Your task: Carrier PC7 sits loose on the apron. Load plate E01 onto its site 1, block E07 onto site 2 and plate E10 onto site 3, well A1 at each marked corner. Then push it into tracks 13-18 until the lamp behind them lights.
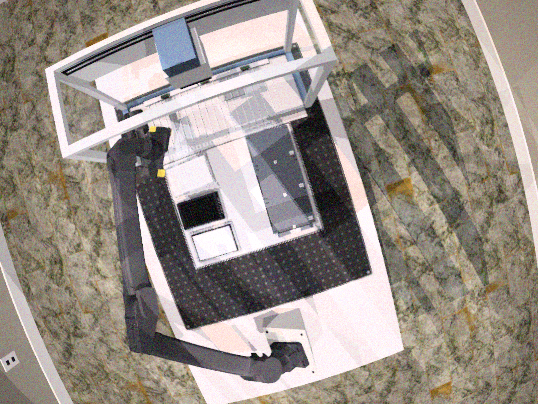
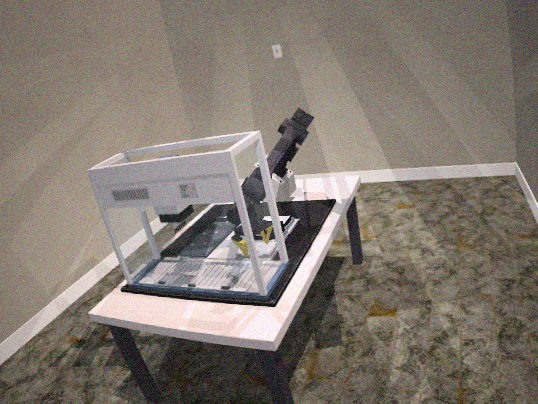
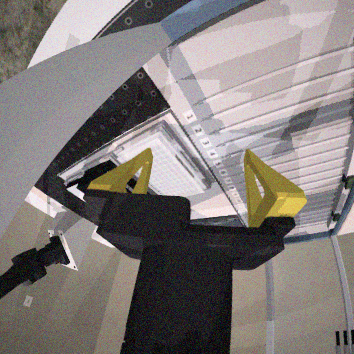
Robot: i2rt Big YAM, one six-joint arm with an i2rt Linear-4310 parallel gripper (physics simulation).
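Frame: origin at the arm's base, x back, y left, z down, level; metres.
Where they show: gripper, fingertip midpoint: (image 1: 163, 153) (image 3: 196, 151); arm's base, origin of the base link: (image 1: 290, 353) (image 3: 60, 249).
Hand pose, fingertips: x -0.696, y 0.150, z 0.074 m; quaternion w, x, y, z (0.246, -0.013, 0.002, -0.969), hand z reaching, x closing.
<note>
Things, the pixels of their top centre, and the offset from my fingertips. "spot": a spot on its surface instead. Level surfaces: height alone.
- pale gridded plate, middle of its top: (image 3: 161, 175) (image 1: 188, 175) dx +0.089, dy -0.044, dz +0.031 m
- number strip, surface spot: (image 3: 206, 142) spot: dx +0.009, dy -0.034, dz +0.057 m
- black block, middle of its top: (image 1: 199, 211) (image 2: 264, 225) dx +0.203, dy -0.044, dz +0.004 m
- white plate, middle of its top: (image 1: 214, 243) (image 2: 274, 220) dx +0.310, dy -0.046, dz +0.031 m
- blue box, surface spot: (image 1: 175, 45) spot: dx -0.133, dy -0.189, dz -0.402 m
- black dotted mat, its level: dz +0.058 m
My gripper (image 1: 156, 151) (image 2: 255, 247) (image 3: 196, 151) is open and empty, its yellow fingers wide apart, above the left edge of the deck near the low-numbered tracks. A pale gridded plate (image 1: 190, 175) (image 3: 162, 162) lies below it, beside the number strip (image 3: 206, 142). A black block (image 1: 201, 209) and another white plate (image 1: 215, 243) follow in the same left row. A long dark grey panel (image 1: 282, 175) (image 2: 205, 237) with small white marks lies at the right of the apron; I cannot tell whether it is the carrier. Labels, marked corners and the lamp are not readable. The tracks (image 1: 205, 122) (image 3: 280, 115) lie behind the apron.
A white frame (image 1: 200, 102) (image 2: 165, 175) with posts and top beams stands over the tracks, close to the gripper and forearm. A blue box (image 1: 175, 45) hangs from its rear rail. Small dark pieces (image 1: 245, 67) (image 2: 191, 285) sit along the tracks' rear edge. A black dotted mat (image 1: 260, 270) surrounds the apron.
</note>
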